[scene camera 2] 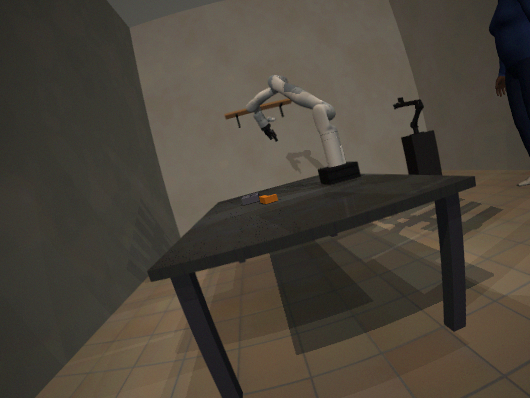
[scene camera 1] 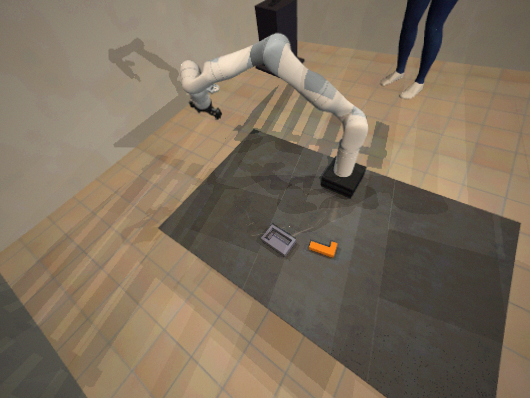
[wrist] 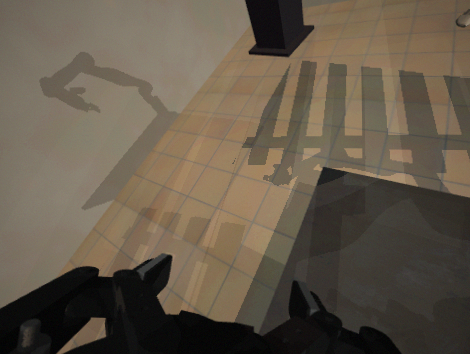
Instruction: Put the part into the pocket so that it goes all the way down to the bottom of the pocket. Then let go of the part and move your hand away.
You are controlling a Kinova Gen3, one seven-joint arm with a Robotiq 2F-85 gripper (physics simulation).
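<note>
The orange L-shaped part lies flat on the dark table. The grey block with the recessed pocket lies beside it, a small gap to the left in scene camera 1. The part is outside the pocket. My gripper is open and empty. It hangs high, off to the far left side of the table, well away from the part and the block. The part and the block do not show in the wrist view. The pocket's bottom is too small to make out clearly.
The arm's black base stands on the table. A dark pedestal stands on the floor behind. An orange-brown wall shelf is behind the arm. A person stands beyond the table.
</note>
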